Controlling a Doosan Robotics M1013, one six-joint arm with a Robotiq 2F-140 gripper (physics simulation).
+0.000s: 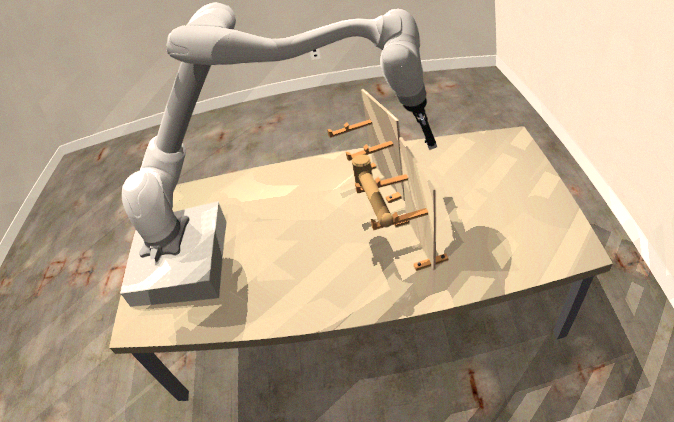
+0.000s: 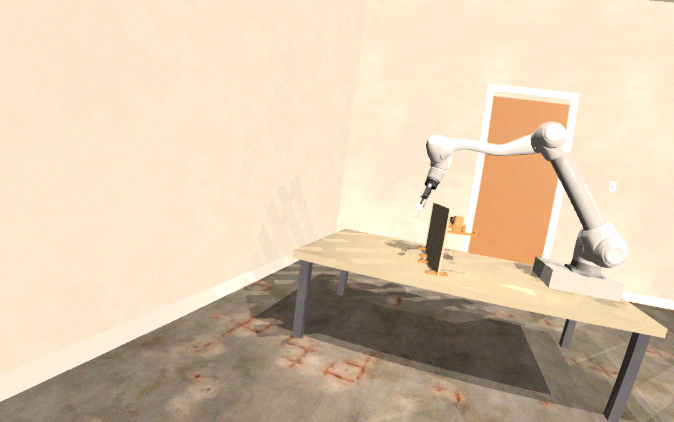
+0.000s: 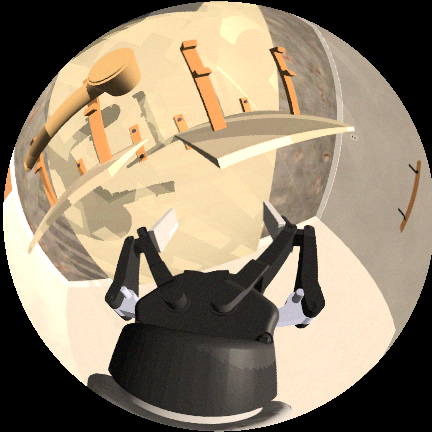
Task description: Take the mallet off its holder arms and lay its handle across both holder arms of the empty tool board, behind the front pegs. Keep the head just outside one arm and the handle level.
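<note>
The wooden mallet [image 1: 374, 192] [image 3: 55, 120] lies across the two holder arms [image 1: 395, 180] [image 3: 100, 132] of one upright board [image 1: 420, 200]. Its head [image 1: 362, 164] [image 2: 458, 223] [image 3: 117, 70] is outside one arm, on the side toward the empty tool board [image 1: 382, 120] [image 2: 437, 240] [image 3: 260, 130]. The empty board's two holder arms [image 1: 370, 150] [image 3: 207, 95] carry upright pegs and no tool. My gripper [image 1: 431, 146] [image 2: 418, 207] [image 3: 217, 213] is open and empty, tilted downward, in the air behind the boards, on the side away from their arms. It is apart from the mallet.
Both boards stand side by side on orange feet [image 1: 431, 262] on the wooden table [image 1: 280, 280] [image 2: 505, 280]. The robot's pale base block [image 1: 200, 250] [image 2: 580, 280] stands at the table's other end, facing the holder arms. The board edges rise between my gripper and the mallet.
</note>
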